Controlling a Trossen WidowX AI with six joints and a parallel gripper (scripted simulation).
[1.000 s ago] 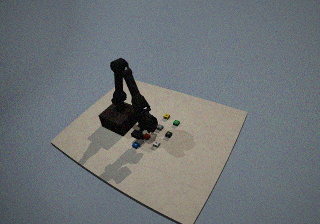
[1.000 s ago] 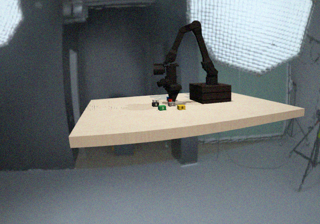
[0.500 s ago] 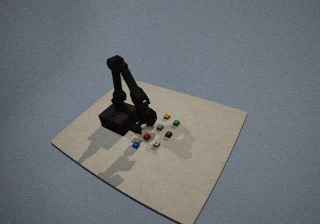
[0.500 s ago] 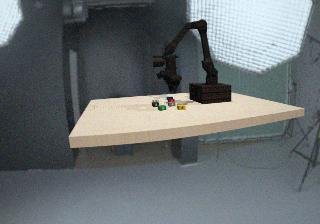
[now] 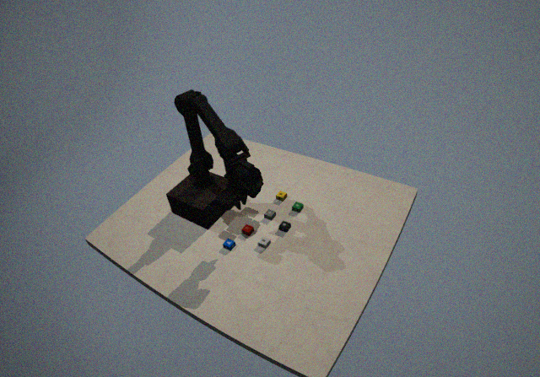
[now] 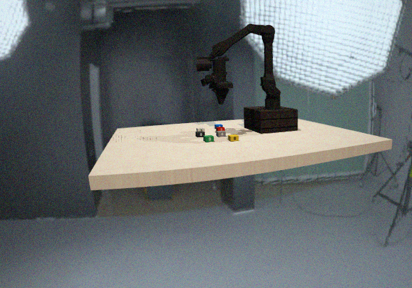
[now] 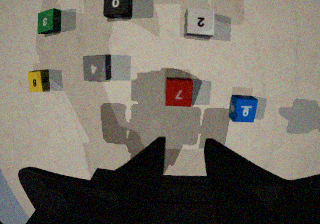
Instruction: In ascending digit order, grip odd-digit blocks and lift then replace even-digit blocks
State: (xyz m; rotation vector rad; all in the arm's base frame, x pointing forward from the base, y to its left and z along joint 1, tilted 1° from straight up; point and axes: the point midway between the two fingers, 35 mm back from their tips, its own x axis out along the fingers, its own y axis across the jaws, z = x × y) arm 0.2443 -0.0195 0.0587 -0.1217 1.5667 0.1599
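My gripper tip is 90 mm to the left of the blue block and 110 mm above it. From my gripper tip the other things lie so: red block: 10 mm ahead, 110 mm below; then white block: 100 mm ahead, 10 mm to the right, 110 mm below; then grey block: 20 mm ahead, 110 mm to the left, 110 mm below.
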